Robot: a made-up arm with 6 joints. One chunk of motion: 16 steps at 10 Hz.
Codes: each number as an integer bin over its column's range. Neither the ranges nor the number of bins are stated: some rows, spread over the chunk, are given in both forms.
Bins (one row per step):
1: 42 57 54 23 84 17
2: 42 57 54 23 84 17
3: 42 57 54 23 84 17
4: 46 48 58 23 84 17
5: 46 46 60 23 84 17
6: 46 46 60 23 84 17
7: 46 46 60 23 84 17
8: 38 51 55 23 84 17
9: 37 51 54 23 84 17
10: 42 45 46 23 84 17
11: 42 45 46 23 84 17
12: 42 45 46 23 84 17
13: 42 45 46 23 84 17
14: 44 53 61 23 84 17
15: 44 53 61 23 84 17
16: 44 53 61 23 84 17
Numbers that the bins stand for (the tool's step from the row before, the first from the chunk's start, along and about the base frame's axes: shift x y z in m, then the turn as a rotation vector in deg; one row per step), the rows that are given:
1: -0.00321 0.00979 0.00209 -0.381 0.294 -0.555
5: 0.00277 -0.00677 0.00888 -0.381 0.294 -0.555
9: -0.01069 0.00076 0.00209 -0.381 0.294 -0.555
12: -0.00321 -0.00827 -0.00696 -0.381 0.294 -0.555
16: -0.00022 0.00377 0.01001 -0.381 0.294 -0.555
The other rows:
2: -0.00321 0.00979 0.00209 -0.381 0.294 -0.555
3: -0.00321 0.00979 0.00209 -0.381 0.294 -0.555
4: 0.00277 -0.00376 0.00662 -0.381 0.294 -0.555
6: 0.00277 -0.00677 0.00888 -0.381 0.294 -0.555
7: 0.00277 -0.00677 0.00888 -0.381 0.294 -0.555
8: -0.00919 0.00076 0.00322 -0.381 0.294 -0.555
10: -0.00321 -0.00827 -0.00696 -0.381 0.294 -0.555
11: -0.00321 -0.00827 -0.00696 -0.381 0.294 -0.555
13: -0.00321 -0.00827 -0.00696 -0.381 0.294 -0.555
14: -0.00022 0.00377 0.01001 -0.381 0.294 -0.555
15: -0.00022 0.00377 0.01001 -0.381 0.294 -0.555

